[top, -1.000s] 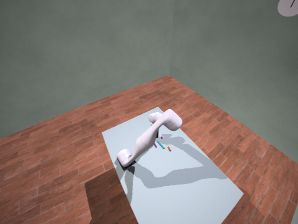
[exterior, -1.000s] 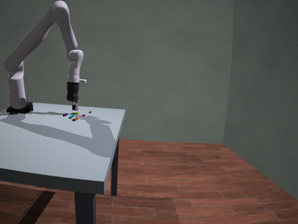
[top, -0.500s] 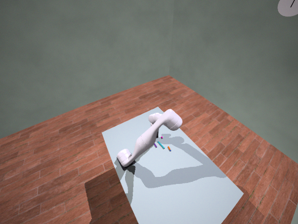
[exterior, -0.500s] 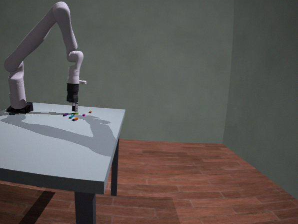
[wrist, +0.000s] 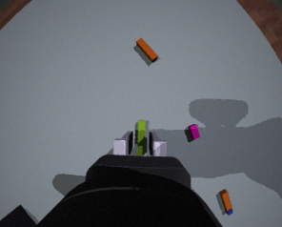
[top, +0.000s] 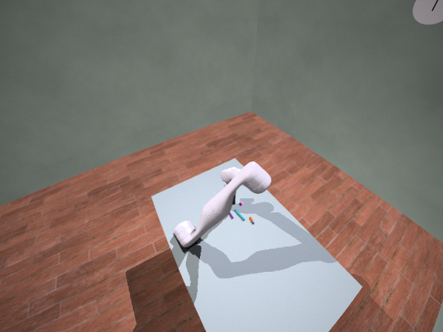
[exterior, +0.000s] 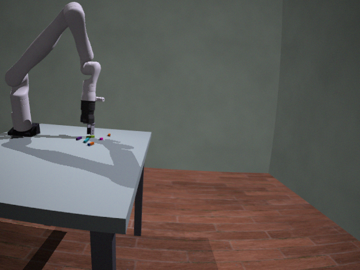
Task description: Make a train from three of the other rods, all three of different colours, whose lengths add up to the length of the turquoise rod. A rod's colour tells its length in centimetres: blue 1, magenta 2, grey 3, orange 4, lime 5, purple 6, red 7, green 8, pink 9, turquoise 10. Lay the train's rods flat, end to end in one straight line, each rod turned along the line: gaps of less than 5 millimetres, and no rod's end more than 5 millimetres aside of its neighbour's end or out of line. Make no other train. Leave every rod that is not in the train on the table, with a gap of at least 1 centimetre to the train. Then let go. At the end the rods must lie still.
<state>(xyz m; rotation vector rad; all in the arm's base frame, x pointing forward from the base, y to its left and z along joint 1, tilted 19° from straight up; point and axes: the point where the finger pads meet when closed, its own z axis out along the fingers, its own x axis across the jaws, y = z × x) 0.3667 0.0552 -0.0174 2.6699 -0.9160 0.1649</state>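
Right now the lime rod is 3 cm below my hand. The rest, counted from my hand: turquoise rod: 1 cm ahead, 11 cm to the right, 3 cm below; then magenta rod: 7 cm ahead, 4 cm to the right, 3 cm below; then purple rod: 4 cm behind, 7 cm to the right, 3 cm below.
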